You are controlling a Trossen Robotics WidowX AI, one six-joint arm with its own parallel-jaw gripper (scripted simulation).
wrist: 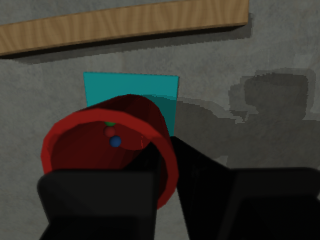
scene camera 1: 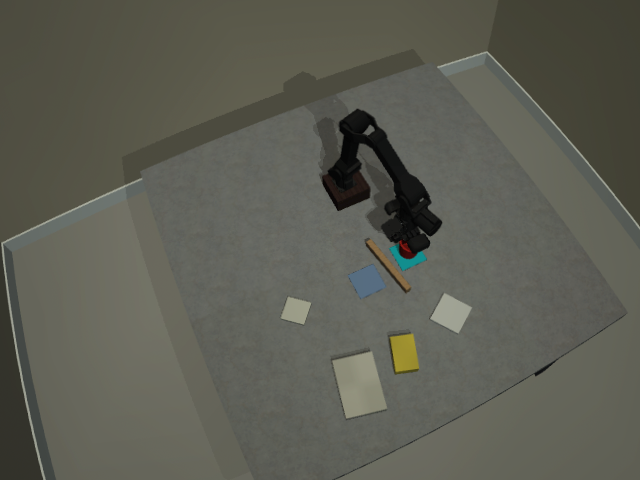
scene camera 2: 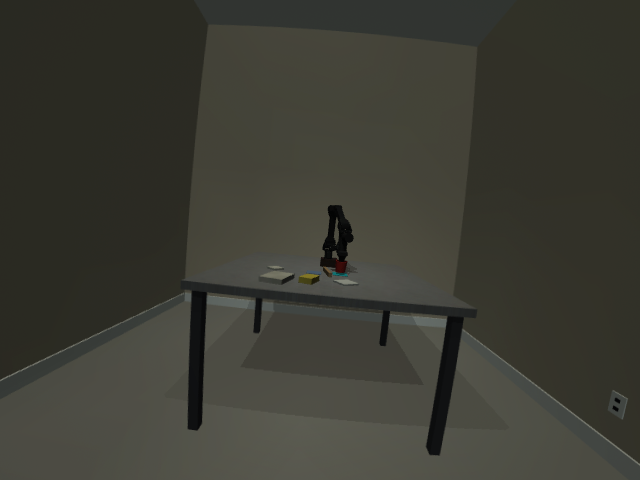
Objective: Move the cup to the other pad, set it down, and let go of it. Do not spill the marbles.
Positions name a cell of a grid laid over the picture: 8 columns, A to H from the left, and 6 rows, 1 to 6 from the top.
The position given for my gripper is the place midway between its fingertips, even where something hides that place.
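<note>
Red cup (wrist: B4) visible in the wrist view. Scene camera 1 shows a yellow block (scene camera 1: F5), a pale slab (scene camera 1: E5) and a blue-grey pad (scene camera 1: E4). In the wrist view the yellow block is out of frame; in the wrist view the pale slab is out of frame. My gripper (scene camera 1: F3) is seen in scene camera 1, and the wrist view also shows my gripper (wrist: E4).
</note>
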